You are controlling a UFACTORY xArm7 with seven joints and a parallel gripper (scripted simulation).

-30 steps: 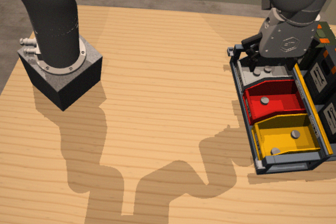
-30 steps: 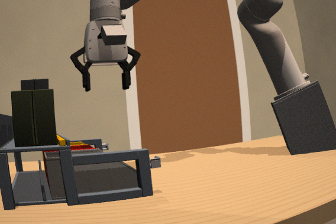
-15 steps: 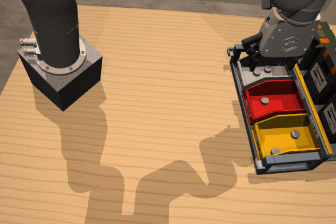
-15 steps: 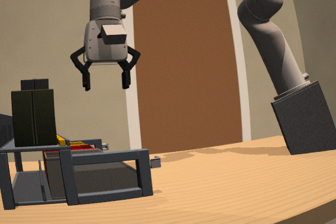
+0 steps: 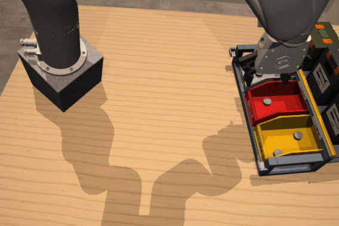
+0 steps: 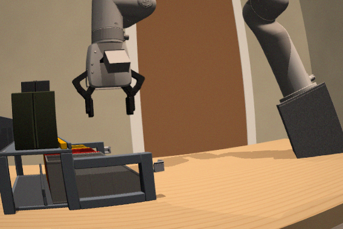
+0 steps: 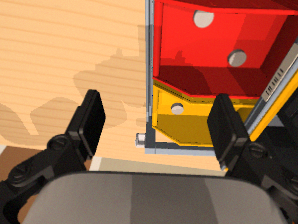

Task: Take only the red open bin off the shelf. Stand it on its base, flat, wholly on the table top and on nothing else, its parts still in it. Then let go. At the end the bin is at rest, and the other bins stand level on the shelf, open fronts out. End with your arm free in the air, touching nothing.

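My hand is 120 mm above the red open bin, 80 mm short of it and 10 mm to the left of it. The rest, counted from my hand: dark box 190 mm ahead, 100 mm to the left, 10 mm below; yellow open bin 120 mm to the right, 120 mm below, 70 mm ahead.
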